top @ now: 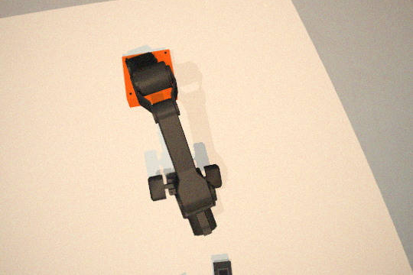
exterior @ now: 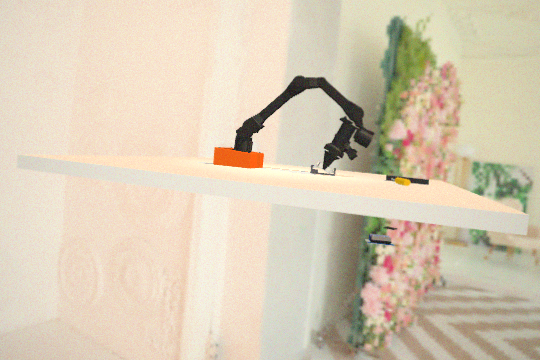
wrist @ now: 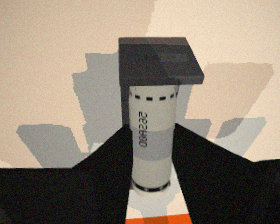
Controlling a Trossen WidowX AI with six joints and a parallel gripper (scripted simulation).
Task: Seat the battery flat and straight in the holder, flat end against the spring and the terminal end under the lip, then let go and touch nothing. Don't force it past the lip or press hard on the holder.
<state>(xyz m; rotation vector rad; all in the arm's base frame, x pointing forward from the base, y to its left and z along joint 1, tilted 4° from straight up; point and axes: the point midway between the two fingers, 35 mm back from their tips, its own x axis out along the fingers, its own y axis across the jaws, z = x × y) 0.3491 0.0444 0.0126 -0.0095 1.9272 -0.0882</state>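
Right now the battery is 1 cm above my gripper tip. Also, from my gripper tip: black bar (33 cm ahead, 3 cm to the left, 1 cm below); then yellow-handled screwdriver (28 cm ahead, 12 cm to the right, 1 cm below).
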